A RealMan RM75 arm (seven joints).
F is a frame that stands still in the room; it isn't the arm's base.
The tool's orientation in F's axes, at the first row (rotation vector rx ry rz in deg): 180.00 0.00 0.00
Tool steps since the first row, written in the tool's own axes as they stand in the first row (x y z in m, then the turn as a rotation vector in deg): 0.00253 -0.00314 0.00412 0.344 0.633 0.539; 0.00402 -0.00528 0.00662 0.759 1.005 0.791; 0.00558 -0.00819 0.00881 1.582 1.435 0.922; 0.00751 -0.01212 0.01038 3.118 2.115 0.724; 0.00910 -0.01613 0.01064 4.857 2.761 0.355; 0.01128 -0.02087 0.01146 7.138 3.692 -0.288
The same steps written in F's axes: 0.00253 0.00314 -0.00412 0.344 -0.633 -0.539; 0.00402 0.00528 -0.00662 0.759 -1.005 -0.791; 0.00558 0.00819 -0.00881 1.582 -1.435 -0.922; 0.00751 0.01212 -0.01038 3.118 -2.115 -0.724; 0.00910 0.01613 -0.01064 4.857 -2.761 -0.355; 0.01128 0.02087 -0.01146 7.138 -3.692 0.288
